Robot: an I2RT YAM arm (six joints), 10 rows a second.
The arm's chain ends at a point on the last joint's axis. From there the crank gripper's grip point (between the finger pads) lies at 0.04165 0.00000 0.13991 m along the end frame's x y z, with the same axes.
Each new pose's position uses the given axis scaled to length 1; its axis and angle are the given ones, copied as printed.
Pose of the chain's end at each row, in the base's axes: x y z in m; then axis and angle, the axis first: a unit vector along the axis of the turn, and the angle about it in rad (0 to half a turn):
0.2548 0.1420 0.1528 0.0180 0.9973 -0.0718 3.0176
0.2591 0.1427 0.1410 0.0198 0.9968 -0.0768 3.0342
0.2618 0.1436 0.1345 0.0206 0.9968 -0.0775 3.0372
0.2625 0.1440 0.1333 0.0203 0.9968 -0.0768 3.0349
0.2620 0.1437 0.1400 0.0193 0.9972 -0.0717 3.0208
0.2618 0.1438 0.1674 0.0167 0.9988 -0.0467 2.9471
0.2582 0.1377 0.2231 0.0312 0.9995 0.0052 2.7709
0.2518 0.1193 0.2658 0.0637 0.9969 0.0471 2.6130
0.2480 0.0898 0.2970 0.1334 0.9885 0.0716 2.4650
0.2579 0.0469 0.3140 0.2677 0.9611 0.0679 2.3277
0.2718 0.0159 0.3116 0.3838 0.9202 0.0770 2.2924
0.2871 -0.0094 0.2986 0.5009 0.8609 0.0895 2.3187
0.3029 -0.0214 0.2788 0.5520 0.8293 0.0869 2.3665
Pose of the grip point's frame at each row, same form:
0.2304 0.1229 0.0102 0.0180 0.9973 -0.0718 3.0176
0.2322 0.1223 -0.0010 0.0198 0.9968 -0.0768 3.0342
0.2345 0.1231 -0.0074 0.0206 0.9968 -0.0775 3.0372
0.2355 0.1237 -0.0087 0.0203 0.9968 -0.0768 3.0349
0.2371 0.1247 -0.0026 0.0193 0.9972 -0.0717 3.0208
0.2477 0.1314 0.0226 0.0167 0.9988 -0.0467 2.9471
0.2702 0.1401 0.0776 0.0312 0.9995 0.0052 2.7709
0.2873 0.1330 0.1249 0.0637 0.9969 0.0471 2.6130
0.3058 0.1074 0.1641 0.1334 0.9885 0.0716 2.4650
0.3364 0.0552 0.1912 0.2677 0.9611 0.0679 2.3277
0.3580 0.0189 0.1938 0.3838 0.9202 0.0770 2.2924
0.3752 -0.0098 0.1822 0.5009 0.8609 0.0895 2.3187
0.3876 -0.0229 0.1599 0.5520 0.8293 0.0869 2.3665

